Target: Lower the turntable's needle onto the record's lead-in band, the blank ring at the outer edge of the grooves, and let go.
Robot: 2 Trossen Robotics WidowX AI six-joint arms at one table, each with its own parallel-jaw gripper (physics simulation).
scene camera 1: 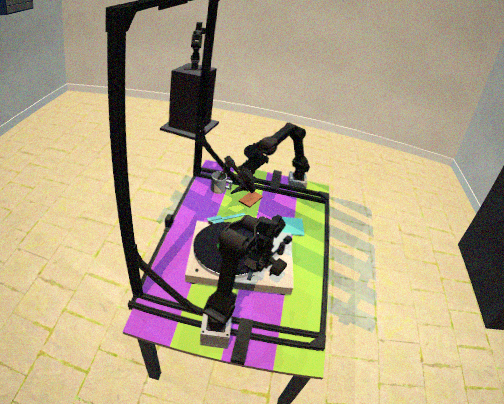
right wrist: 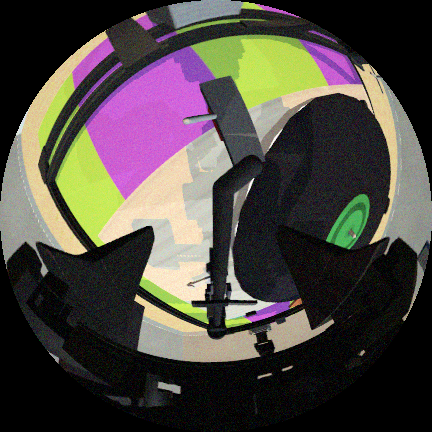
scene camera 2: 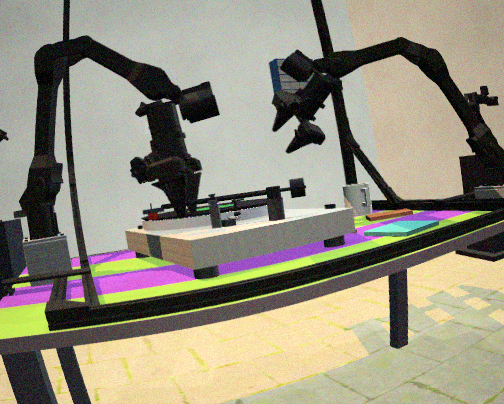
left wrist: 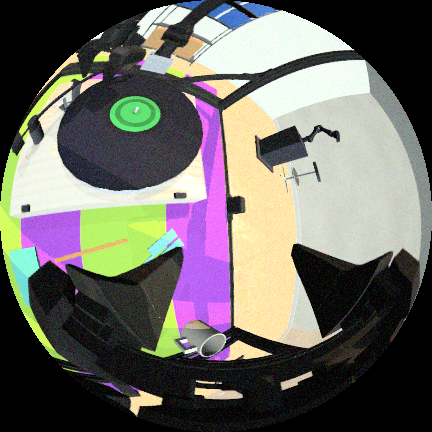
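Where they show: left gripper, fingertip midpoint: (scene camera 1: 224, 186) (scene camera 2: 280, 141) (left wrist: 239, 252); right gripper, fingertip midpoint: (scene camera 2: 188, 215) (left wrist: 92, 81); left arm's base, link origin: (scene camera 1: 298, 177) (right wrist: 260, 332) (scene camera 2: 496, 184); right arm's base, link origin: (scene camera 1: 216, 323) (scene camera 2: 43, 237) (left wrist: 162, 53).
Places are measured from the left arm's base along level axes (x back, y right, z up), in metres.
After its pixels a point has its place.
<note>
The cream turntable (scene camera 1: 240, 286) {z -0.008, x -0.807, y 0.271 m} (scene camera 2: 270, 245) {z -0.016, x -0.672, y 0.065 m} (left wrist: 100, 196) {z 0.016, x -0.498, y 0.291 m} carries a black record (scene camera 1: 206, 250) {z 0.044, x -0.688, y 0.422 m} (left wrist: 130, 155) {z 0.044, x -0.551, y 0.335 m} (right wrist: 325, 160) {z 0.044, x -0.754, y 0.297 m} with a green label. Its black tonearm (scene camera 2: 240, 196) {z 0.065, x -0.671, y 0.146 m} (right wrist: 222, 215) {z 0.070, x -0.772, y 0.217 m} ends in a grey headshell (right wrist: 232, 120) {z 0.064, x -0.802, y 0.242 m} with a pale finger lift (right wrist: 200, 119). In the right wrist view the headshell appears beside the record's outer edge. The needle is hidden, and its height cannot be told. My right gripper (scene camera 2: 186, 212) {z 0.044, x -0.750, y 0.201 m} (right wrist: 215, 232) {z 0.044, x -0.750, y 0.201 m} is open and low, with the tonearm tube showing between its fingers. My left gripper (scene camera 1: 243, 191) (scene camera 2: 282, 140) {z 0.172, x -0.418, y 0.388 m} (left wrist: 239, 252) {z 0.172, x -0.418, y 0.388 m} is open and empty, high beyond the turntable.
A grey mug (scene camera 1: 218, 183) {z 0.019, x -0.192, y 0.429 m} (scene camera 2: 356, 199) {z -0.003, x -0.182, y 0.402 m} (left wrist: 202, 340) {z 0.032, x -0.187, y 0.409 m}, an orange slab (scene camera 1: 250, 199) {z -0.039, x -0.212, y 0.256 m} (scene camera 2: 390, 215) {z -0.042, x -0.223, y 0.227 m} and a cyan slab (scene camera 1: 294, 226) {z -0.039, x -0.376, y 0.033 m} (scene camera 2: 402, 228) {z -0.039, x -0.398, y 0.022 m} lie beyond the turntable's far side. A cyan strip (scene camera 1: 227, 218) {z -0.045, x -0.375, y 0.358 m} lies near its far edge. A black frame (scene camera 1: 117, 125) {z 0.684, x -0.916, y 0.662 m} borders the table.
</note>
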